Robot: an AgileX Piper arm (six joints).
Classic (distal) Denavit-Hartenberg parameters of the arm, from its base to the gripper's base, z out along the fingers. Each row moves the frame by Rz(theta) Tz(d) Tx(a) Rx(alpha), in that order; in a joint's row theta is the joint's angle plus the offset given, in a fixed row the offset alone. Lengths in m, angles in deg.
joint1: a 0; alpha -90; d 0.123; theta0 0
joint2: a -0.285; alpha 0; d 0; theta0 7.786
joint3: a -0.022; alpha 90; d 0; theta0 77.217
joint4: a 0; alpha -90; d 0.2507; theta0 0
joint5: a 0; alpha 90; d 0; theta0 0
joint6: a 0; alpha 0; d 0.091; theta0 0
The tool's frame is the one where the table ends.
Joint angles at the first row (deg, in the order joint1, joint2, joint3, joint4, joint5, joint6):
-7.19 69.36 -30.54 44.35 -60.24 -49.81
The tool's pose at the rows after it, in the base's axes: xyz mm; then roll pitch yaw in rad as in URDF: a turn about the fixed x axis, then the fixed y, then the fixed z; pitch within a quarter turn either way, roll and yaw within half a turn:
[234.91 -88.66 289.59 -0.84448 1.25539 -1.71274]
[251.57 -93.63 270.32 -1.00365 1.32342 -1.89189]
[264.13 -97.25 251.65 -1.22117 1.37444 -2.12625]
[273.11 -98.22 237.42 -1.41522 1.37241 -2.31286]
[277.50 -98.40 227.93 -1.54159 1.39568 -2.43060]
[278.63 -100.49 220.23 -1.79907 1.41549 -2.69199]
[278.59 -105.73 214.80 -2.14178 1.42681 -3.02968]
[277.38 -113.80 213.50 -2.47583 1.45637 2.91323]
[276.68 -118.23 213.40 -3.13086 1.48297 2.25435]
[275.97 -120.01 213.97 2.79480 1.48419 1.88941]
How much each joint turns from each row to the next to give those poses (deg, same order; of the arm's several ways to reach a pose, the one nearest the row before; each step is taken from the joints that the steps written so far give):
0.00 5.73 -2.11 2.10 -2.37 0.08
0.00 5.68 -1.65 2.90 -0.20 2.72
0.00 4.79 -1.19 2.24 0.00 2.74
0.00 3.43 -0.56 -0.12 0.10 1.41
0.00 1.94 -0.10 -0.24 0.27 2.61
-0.39 1.05 0.00 0.88 1.34 1.66
-1.41 0.39 0.00 -0.37 2.66 2.08
-2.02 0.13 -0.11 -1.40 1.45 3.52
-1.12 0.10 -0.02 -1.24 0.36 4.63
-0.36 0.00 0.00 -0.22 -0.31 1.86

